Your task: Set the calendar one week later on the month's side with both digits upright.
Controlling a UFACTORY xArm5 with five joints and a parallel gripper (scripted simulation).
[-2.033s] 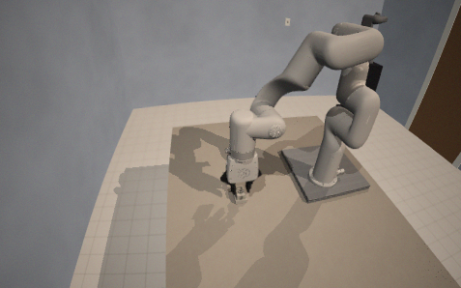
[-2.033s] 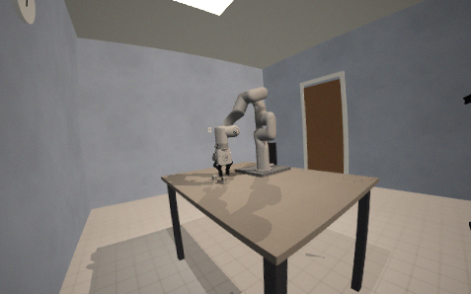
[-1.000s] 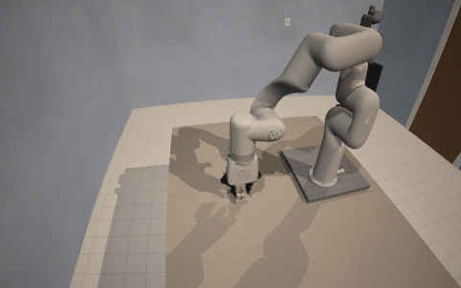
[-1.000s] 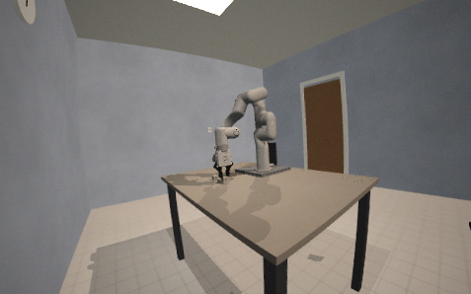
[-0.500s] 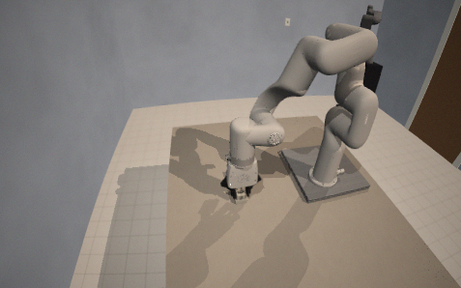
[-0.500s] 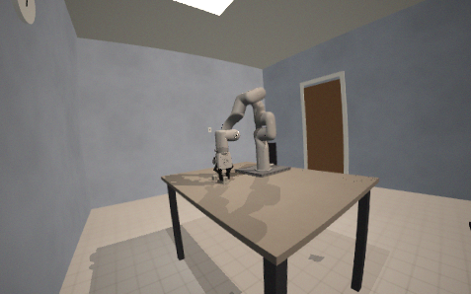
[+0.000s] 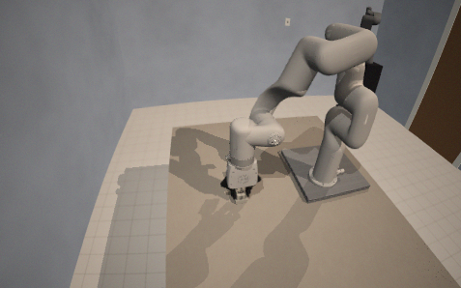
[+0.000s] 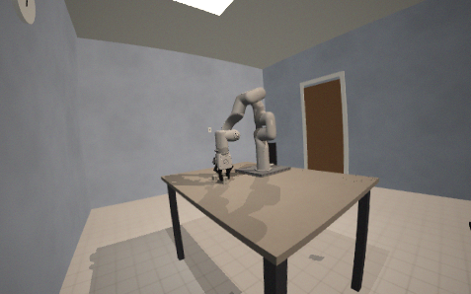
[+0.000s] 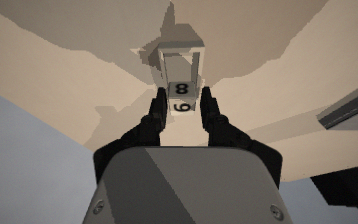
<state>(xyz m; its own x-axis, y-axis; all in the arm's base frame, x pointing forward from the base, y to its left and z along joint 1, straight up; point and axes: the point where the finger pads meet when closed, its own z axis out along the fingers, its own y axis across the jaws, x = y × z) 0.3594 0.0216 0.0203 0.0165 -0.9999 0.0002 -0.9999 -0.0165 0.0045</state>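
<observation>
The calendar tray lies 3 cm below my hand and 2 cm to the right of it.
</observation>
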